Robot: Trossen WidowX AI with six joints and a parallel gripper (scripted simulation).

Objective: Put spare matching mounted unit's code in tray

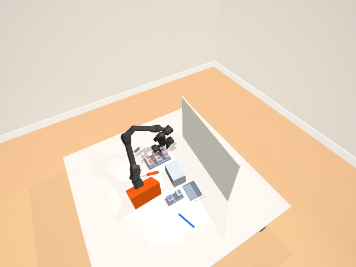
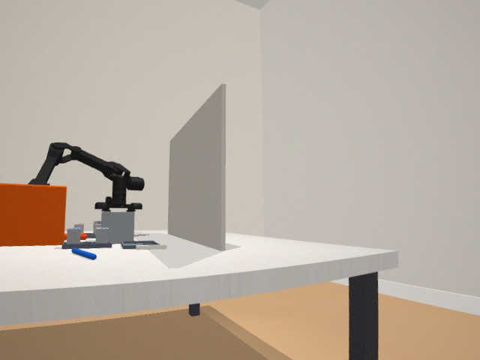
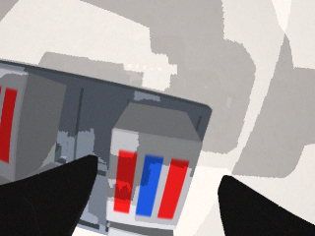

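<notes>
My gripper tip is now 42 cm to the left of the grey tray, 4 cm above it and 1 cm past it. The rest, counted from my gripper tip: grey box: 24 cm to the right, 5 cm behind, 1 cm above; grey panel: 28 cm to the right, 20 cm ahead, 19 cm above.
</notes>
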